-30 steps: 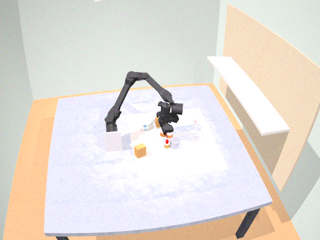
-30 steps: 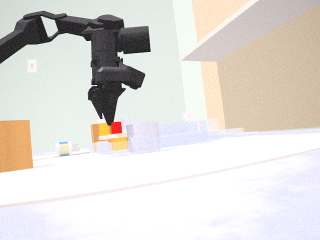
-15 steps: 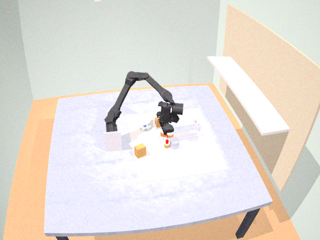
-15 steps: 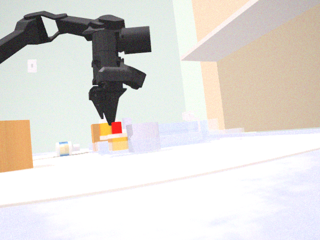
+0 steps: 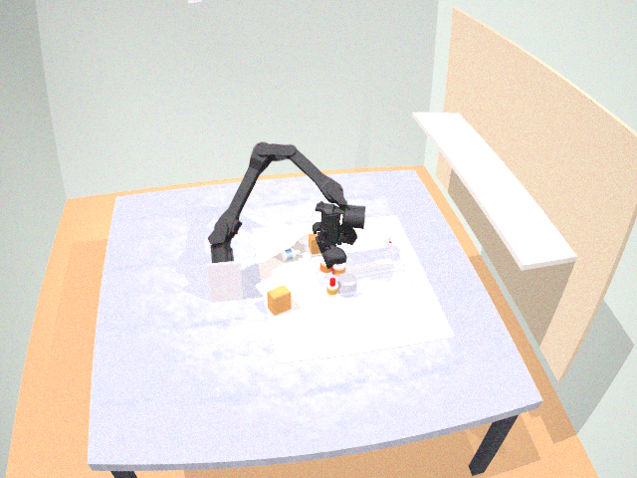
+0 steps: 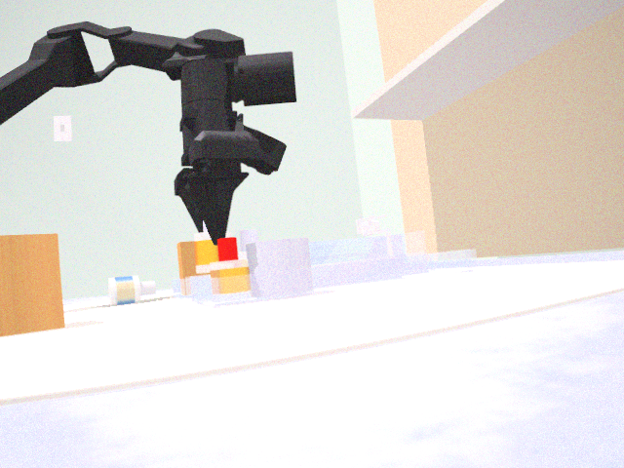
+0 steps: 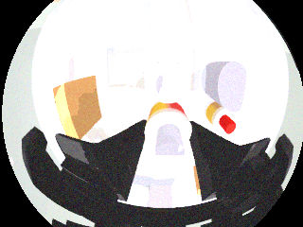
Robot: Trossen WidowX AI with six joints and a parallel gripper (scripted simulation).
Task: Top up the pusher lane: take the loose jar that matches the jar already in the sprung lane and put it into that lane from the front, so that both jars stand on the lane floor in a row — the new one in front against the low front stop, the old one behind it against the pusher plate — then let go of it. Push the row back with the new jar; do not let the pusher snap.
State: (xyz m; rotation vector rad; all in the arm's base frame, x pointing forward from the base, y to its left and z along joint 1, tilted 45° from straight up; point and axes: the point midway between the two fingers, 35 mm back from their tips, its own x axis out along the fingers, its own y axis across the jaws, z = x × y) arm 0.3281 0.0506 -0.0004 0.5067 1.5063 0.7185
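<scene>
The grey cylinder lies 5 cm ahead of my gripper tip, 7 cm to the right of it and 3 cm below it. From my gripper tip the other things lie so: see-through sprung lane (14 cm ahead, 4 cm to the left, 4 cm below); then wall shelf (50 cm ahead, 1 cm to the left, 31 cm above).
</scene>
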